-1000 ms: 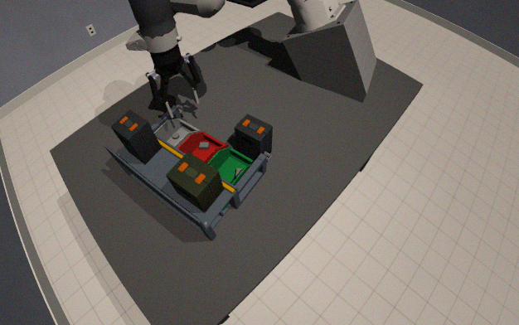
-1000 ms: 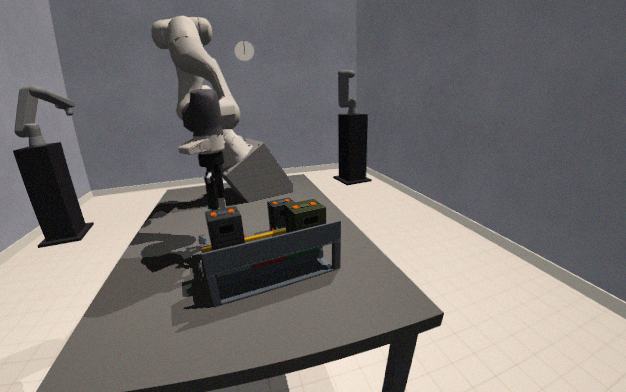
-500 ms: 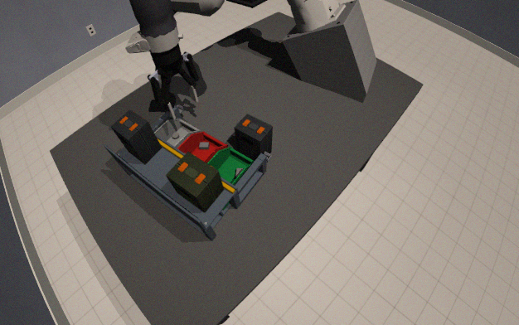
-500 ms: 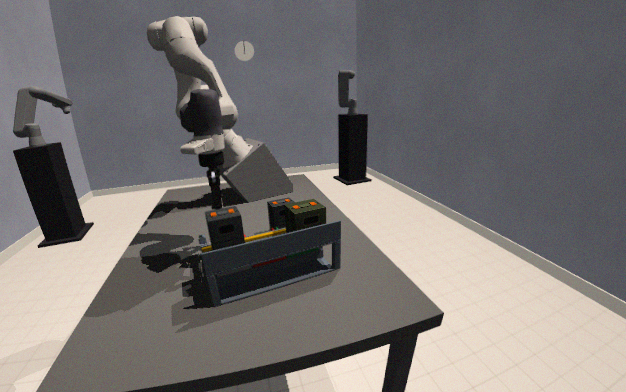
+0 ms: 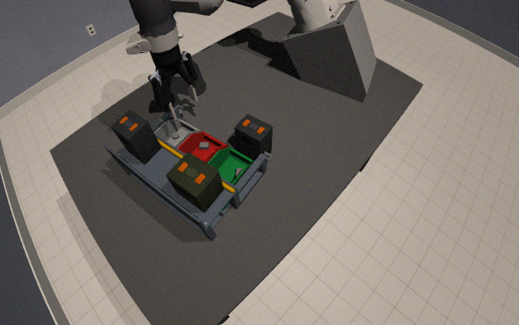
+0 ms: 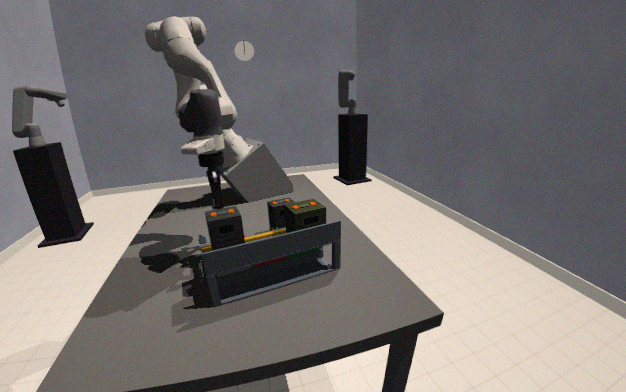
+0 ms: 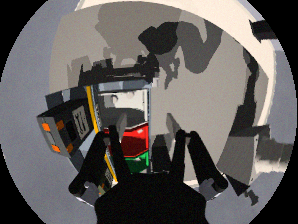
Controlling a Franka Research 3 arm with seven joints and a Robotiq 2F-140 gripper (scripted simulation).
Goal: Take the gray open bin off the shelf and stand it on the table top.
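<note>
Now: the gray open bin 110 mm below my hand and 80 mm ahead of it. Round my hand: red bin 120 mm to the left, 110 mm below, 70 mm ahead; green bin 230 mm to the left, 110 mm below, 70 mm ahead; yellow rail 130 mm ahead, 120 mm to the left, 40 mm below.
</note>
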